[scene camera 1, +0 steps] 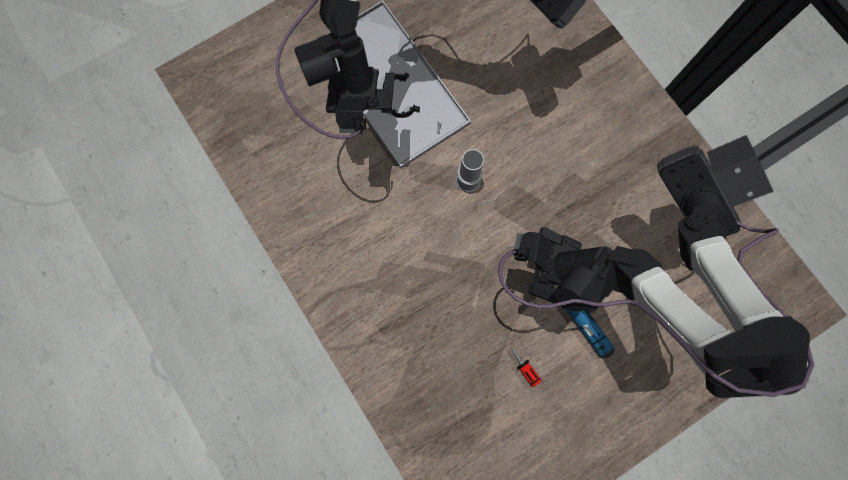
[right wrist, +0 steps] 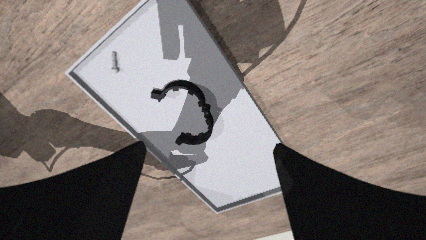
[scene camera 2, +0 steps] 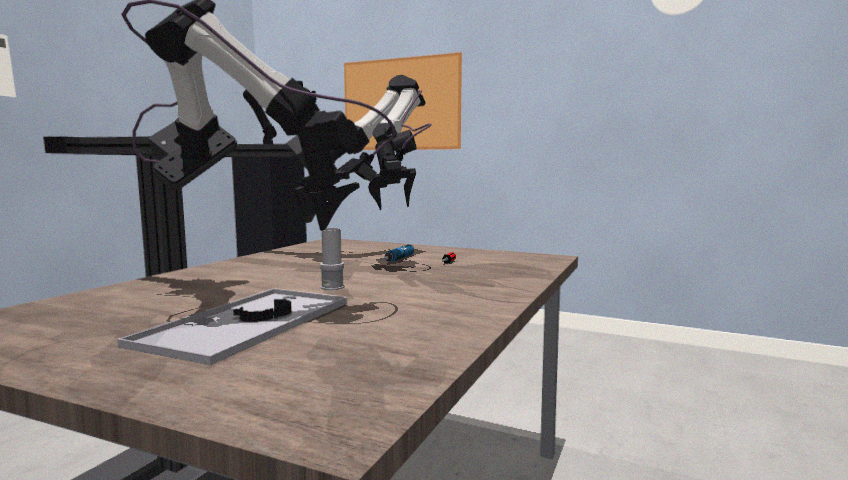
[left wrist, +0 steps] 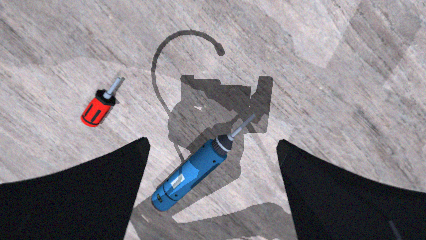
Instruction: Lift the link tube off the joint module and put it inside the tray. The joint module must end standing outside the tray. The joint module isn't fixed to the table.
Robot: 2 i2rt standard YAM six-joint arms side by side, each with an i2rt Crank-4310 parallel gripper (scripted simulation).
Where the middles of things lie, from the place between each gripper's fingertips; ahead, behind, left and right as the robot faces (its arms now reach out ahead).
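I find my right gripper (scene camera 2: 316,226) 10 cm above the grey link tube (scene camera 2: 331,237), 13 cm past it and 23 cm to the right of it. From my right hand, the tray (scene camera 2: 216,330) is 20 cm below, 10 cm behind and 10 cm to the right, while the black clamp (right wrist: 187,138) is 19 cm below, 6 cm to the right and 9 cm behind.
As for my left hand (scene camera 1: 545,276), it is 90 mm above the grey link tube, 310 mm to the left of it and 10 mm past it. Measured from this left hand, the black clamp is 190 mm below, 600 mm to the right and 30 mm ahead; the tray is 190 mm below too, 650 mm to the right and 20 mm ahead.
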